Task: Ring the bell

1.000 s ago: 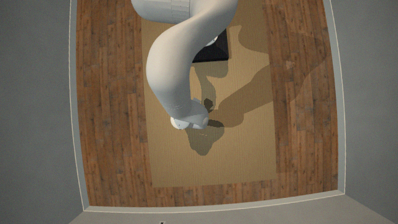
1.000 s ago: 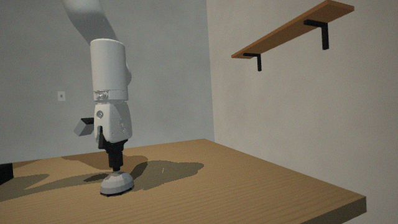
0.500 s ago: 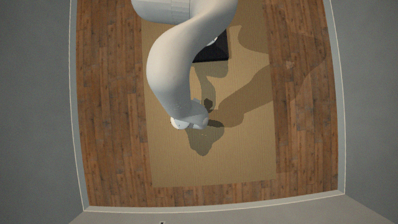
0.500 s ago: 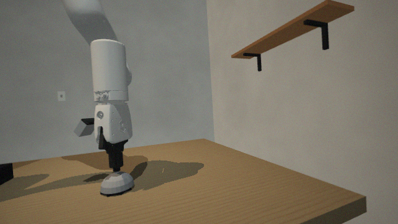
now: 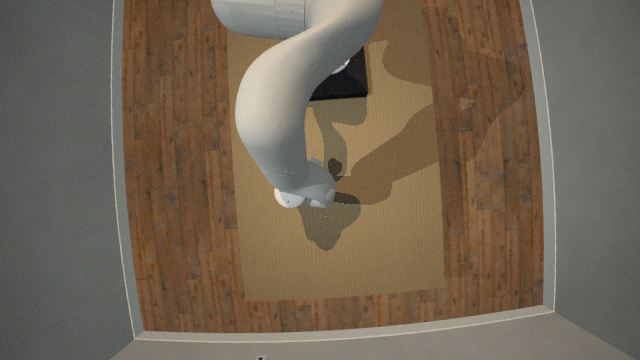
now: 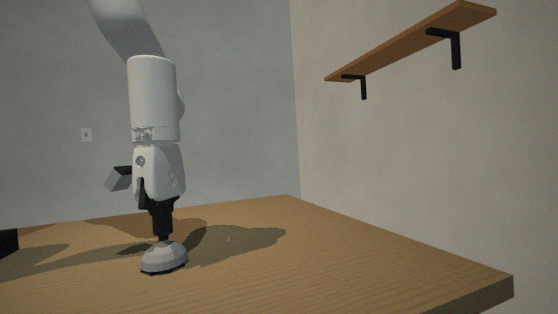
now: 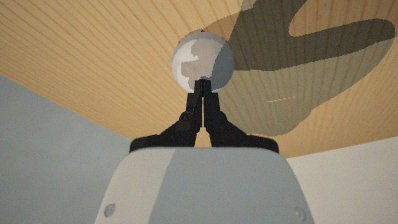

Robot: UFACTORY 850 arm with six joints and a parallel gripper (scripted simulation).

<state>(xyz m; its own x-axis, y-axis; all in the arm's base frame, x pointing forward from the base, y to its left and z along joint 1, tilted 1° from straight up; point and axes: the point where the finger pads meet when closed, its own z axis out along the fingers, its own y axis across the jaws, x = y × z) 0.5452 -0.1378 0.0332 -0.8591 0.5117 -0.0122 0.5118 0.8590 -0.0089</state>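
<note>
The black button is 3 cm below my hand. Round my hand: bell: 4 cm below.
</note>
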